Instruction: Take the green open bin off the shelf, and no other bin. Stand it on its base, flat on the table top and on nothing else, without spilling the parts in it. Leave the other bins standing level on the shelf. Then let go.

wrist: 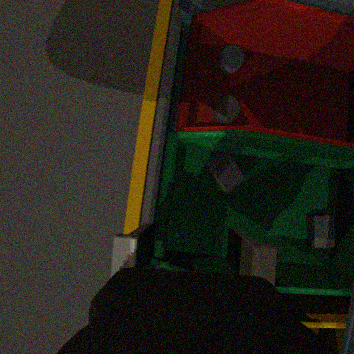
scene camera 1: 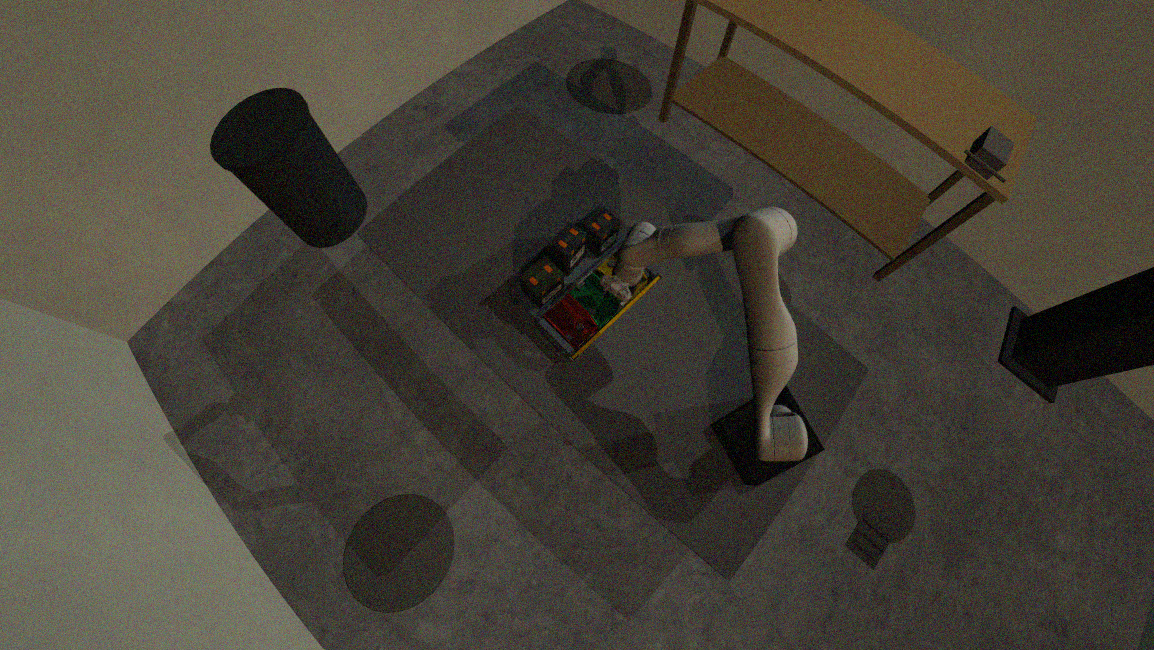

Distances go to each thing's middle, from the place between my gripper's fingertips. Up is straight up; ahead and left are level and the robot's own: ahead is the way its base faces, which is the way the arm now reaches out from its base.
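Position of my hand relative to the green open bin point(scene camera 1: 590, 296): 20 mm above it, 20 mm to the right of it, 60 mm short of it.
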